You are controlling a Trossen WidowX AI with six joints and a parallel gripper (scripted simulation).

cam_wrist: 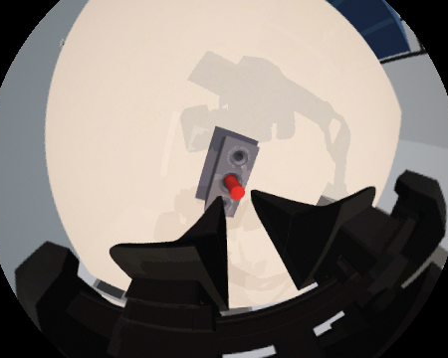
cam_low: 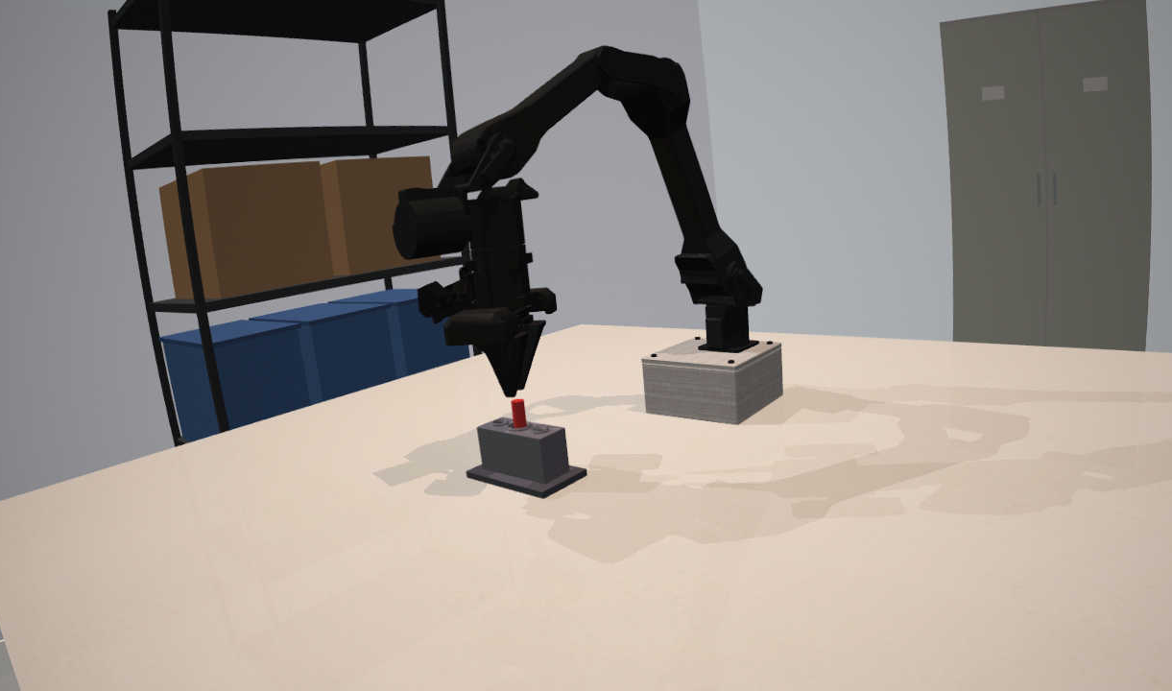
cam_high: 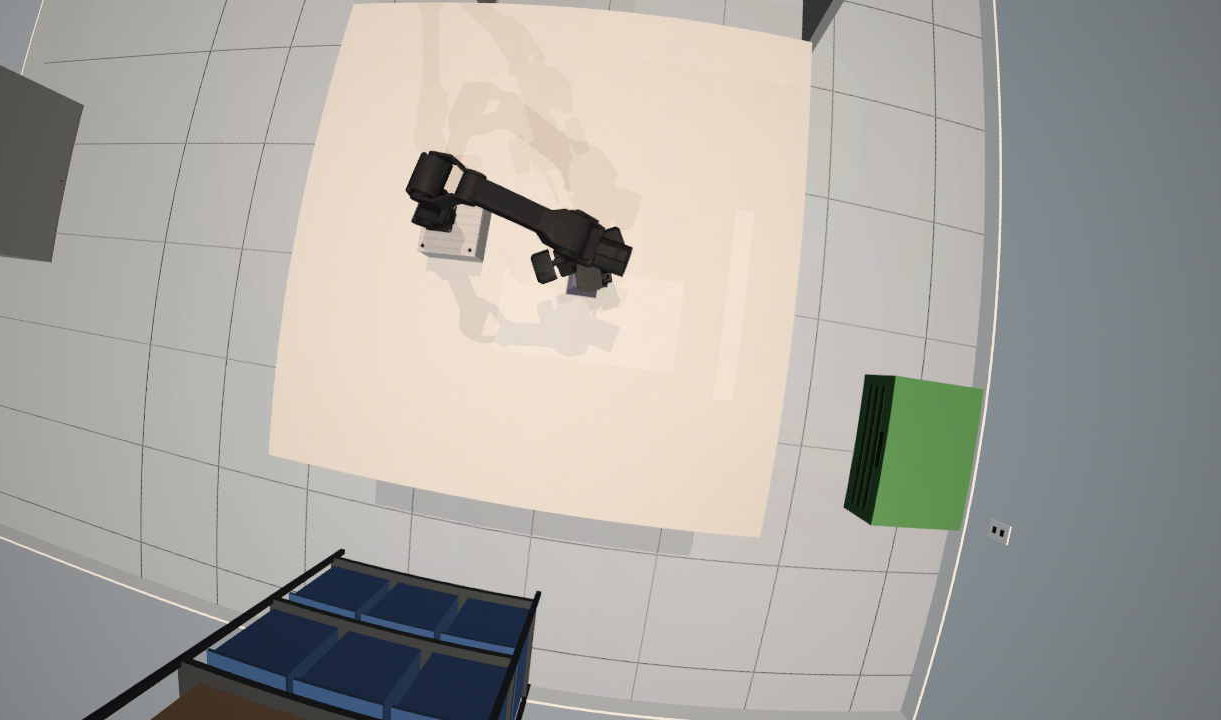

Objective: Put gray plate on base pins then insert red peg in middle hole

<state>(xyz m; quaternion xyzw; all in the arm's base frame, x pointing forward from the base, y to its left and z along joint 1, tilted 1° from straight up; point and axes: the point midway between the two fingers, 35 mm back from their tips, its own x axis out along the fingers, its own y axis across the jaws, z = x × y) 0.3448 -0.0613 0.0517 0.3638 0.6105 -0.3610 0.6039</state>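
Right now my gripper tip is 3 cm above the red peg. Round my gripper tip: gray plate 5 cm below; dark flat base 9 cm below.
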